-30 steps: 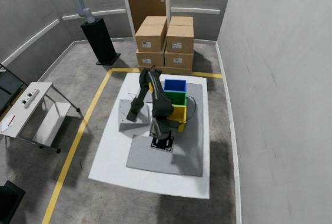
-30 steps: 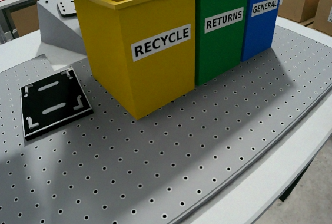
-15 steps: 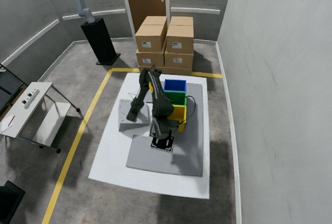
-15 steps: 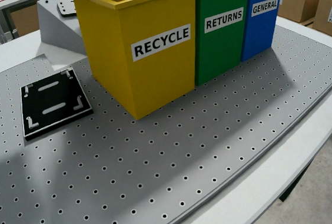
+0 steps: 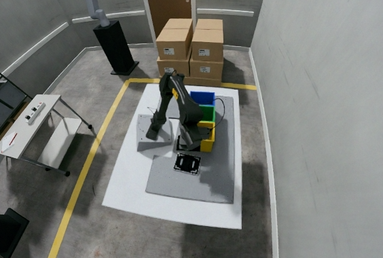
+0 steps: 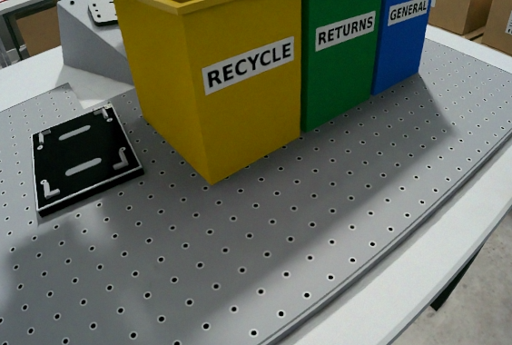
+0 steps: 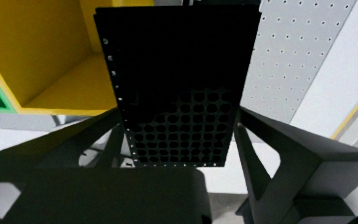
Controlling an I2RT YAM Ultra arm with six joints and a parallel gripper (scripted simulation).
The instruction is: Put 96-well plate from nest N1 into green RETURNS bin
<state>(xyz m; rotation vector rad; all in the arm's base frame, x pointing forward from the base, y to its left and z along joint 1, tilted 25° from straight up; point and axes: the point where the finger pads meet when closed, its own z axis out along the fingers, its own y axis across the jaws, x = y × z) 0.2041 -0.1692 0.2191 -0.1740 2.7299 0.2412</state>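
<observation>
The green RETURNS bin lies 240 mm to the left of my hand, 130 mm below it and 20 mm ahead of it. Also, from my hand: black plate nest N1: 220 mm below, 50 mm to the right; then black 96-well plate: 10 mm below; then yellow RECYCLE bin: 130 mm below, 110 mm to the left, 40 mm ahead.
</observation>
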